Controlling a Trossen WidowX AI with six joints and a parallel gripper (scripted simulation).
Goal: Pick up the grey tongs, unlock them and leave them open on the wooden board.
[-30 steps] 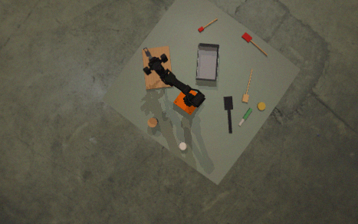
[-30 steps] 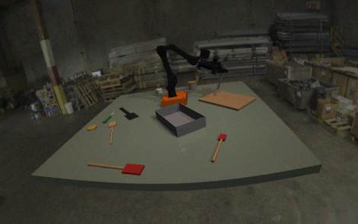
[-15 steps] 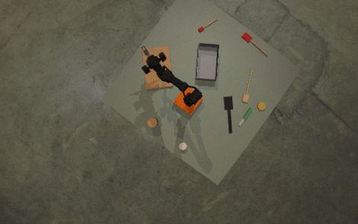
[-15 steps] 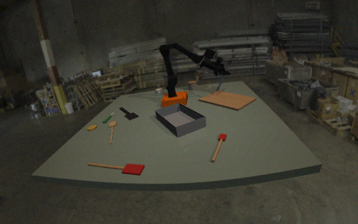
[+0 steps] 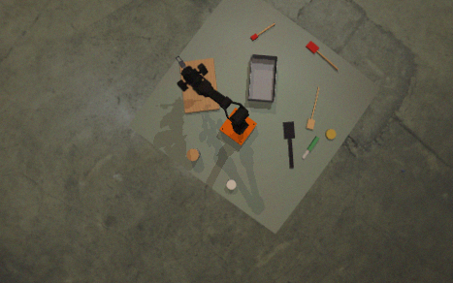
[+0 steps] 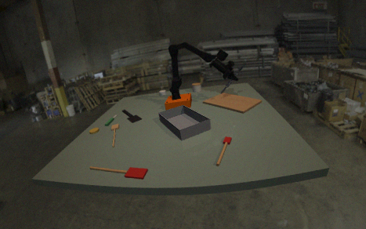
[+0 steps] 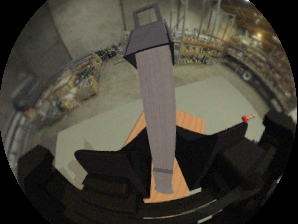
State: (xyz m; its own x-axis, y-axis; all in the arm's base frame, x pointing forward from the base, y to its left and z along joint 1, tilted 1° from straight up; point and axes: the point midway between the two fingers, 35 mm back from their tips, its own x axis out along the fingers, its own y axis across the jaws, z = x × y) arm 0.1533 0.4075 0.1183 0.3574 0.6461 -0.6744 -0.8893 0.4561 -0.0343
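The wooden board lies 15 cm below my gripper tip, 5 cm to the right of it and 1 cm behind it. Round my gripper tip: roasting tin: 43 cm to the right, 20 cm ahead, 13 cm below; then green-handled tool: 93 cm to the right, 15 cm below, 9 cm behind; then black spatula: 78 cm to the right, 15 cm below, 10 cm behind.
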